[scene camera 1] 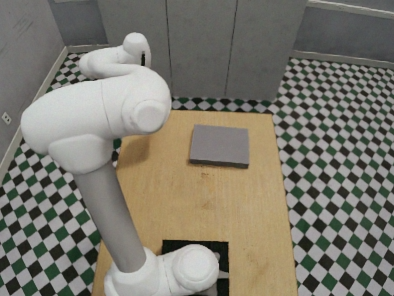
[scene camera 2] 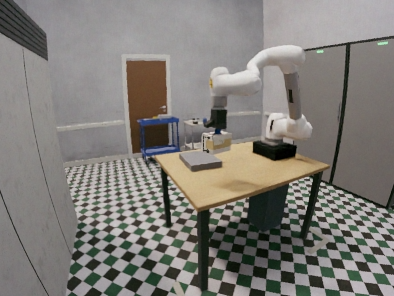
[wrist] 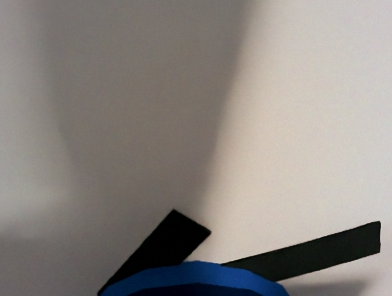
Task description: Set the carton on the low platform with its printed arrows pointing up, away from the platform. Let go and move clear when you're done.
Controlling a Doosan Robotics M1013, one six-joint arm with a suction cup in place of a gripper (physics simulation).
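Frame: origin at the arm's base, x back, y right, z up, level; millimetres.
Seen in the pictures: hand, its tool point: [scene camera 2: 217,136] [wrist: 194,278]; arm's base, origin of its link: [scene camera 2: 273,143].
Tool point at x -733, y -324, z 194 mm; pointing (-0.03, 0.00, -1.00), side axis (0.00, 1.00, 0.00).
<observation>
Offsets run from my tool point to a thing's middle. "*": to the spot under its first point. Level surfaces: height alone.
The carton {dx -1, dy +11, dz -39 mm} [scene camera 2: 219,142] is white with a tan band and black print on its left end; the arrows' direction is too small to tell. My suction cup [scene camera 2: 218,132] [wrist: 195,275] is on its upper face and holds it above the table. In the wrist view the carton's pale face {* dx -37, dy +10, dz +13 mm} [wrist: 300,125] fills the picture, with black printed strokes beside the blue cup. The low grey platform {dx +34, dy +388, dz -270 mm} [scene camera 1: 220,145] [scene camera 2: 200,160] lies flat on the table, with the carton off it. In scene camera 1 the arm hides the carton and cup.
The wooden table {dz -294 mm} [scene camera 1: 250,210] [scene camera 2: 250,175] carries the arm's black base [scene camera 2: 274,149]. Grey cabinets [scene camera 1: 200,45] stand beyond the table's far edge. A blue cart [scene camera 2: 159,120] and a lighter cart stand in the background by a brown door [scene camera 2: 145,95].
</observation>
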